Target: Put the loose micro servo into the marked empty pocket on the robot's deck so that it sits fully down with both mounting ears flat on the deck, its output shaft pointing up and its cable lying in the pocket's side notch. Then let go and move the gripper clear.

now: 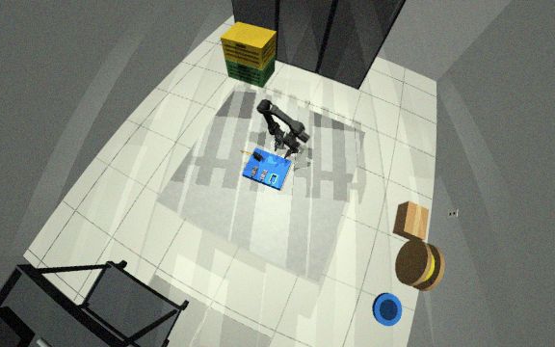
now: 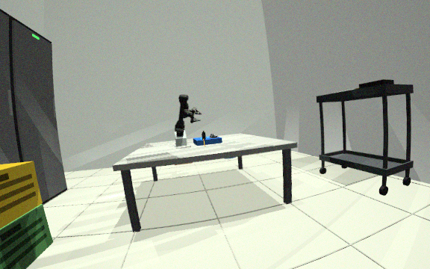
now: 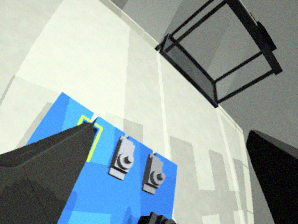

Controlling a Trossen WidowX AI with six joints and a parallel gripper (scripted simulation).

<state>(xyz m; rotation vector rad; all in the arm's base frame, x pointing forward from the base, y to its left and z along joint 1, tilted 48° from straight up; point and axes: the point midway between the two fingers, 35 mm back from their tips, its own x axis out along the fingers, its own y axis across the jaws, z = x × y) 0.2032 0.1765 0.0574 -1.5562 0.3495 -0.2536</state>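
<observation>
Right now my gripper tip is 240 mm above the blue deck, 80 mm to the left of it and 20 mm past it.
</observation>
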